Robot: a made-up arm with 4 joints.
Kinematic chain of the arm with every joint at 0, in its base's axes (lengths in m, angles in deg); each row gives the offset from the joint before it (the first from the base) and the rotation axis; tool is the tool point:
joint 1: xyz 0 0 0.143 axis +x
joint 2: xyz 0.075 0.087 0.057 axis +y
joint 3: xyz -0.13 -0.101 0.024 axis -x
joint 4: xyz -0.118 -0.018 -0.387 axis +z
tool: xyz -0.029 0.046 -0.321
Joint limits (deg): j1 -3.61..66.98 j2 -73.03..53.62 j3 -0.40..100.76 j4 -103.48..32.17
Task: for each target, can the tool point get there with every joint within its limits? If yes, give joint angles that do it. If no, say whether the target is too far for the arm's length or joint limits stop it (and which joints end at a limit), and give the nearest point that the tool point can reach.
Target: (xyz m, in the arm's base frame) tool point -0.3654 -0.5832 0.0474
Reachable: yes | joints 2.25 42.70 56.70 -45.24
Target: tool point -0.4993 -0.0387 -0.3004
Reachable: yes | joints 44.86 33.67 29.01 13.99
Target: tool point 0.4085 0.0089 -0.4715
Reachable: yes | joints 41.13 -55.57 35.68 -35.31
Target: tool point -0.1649 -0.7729 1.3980
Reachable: no: too far | nearest point 0.0068 -0.6850 0.5700 | short by 0.850 m
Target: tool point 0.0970 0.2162 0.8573
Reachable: no: joint limits stop it (at a limit: joint 1, joint 2, joint 3, joint 4) | nearest point 0.0202 -0.6849 0.5726 | short by 0.948 m
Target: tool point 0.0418 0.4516 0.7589
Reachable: no: joint limits stop it (at a limit: joint 1, joint 3) | nearest point -0.0276 0.6168 -0.0908 | short by 0.868 m
